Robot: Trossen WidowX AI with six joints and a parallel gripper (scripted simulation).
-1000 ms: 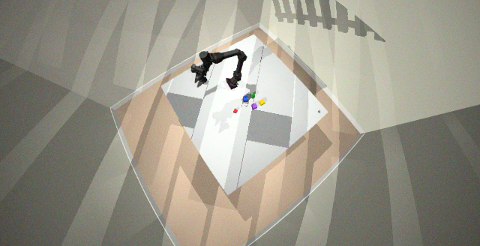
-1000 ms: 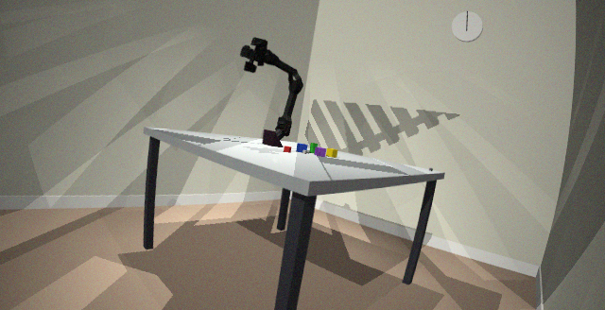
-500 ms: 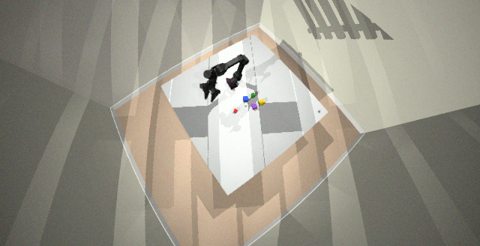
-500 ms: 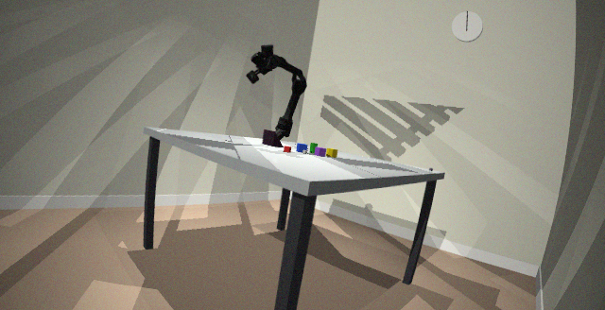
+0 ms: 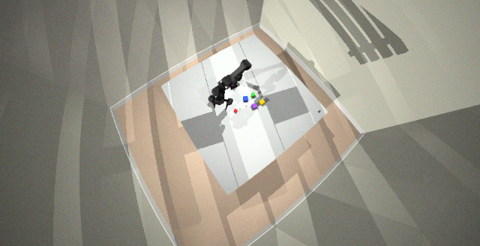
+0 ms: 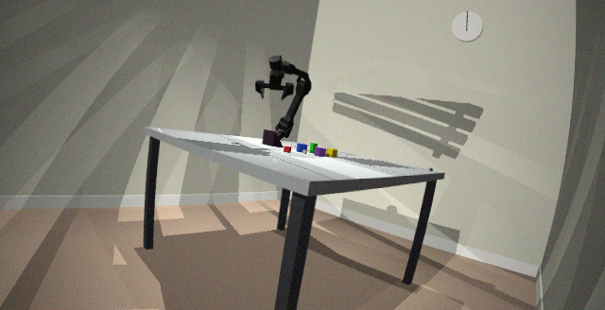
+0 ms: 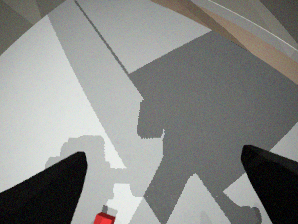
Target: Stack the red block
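Now: the red block 230 mm below my gripper tip and 140 mm to the left of it. The rest, counted from my gripper tip: purple block (320 mm to the left, 220 mm below, 50 mm ahead); then yellow block (410 mm to the left, 220 mm below, 50 mm ahead); then blue block (280 mm to the left, 220 mm below, 50 mm behind).
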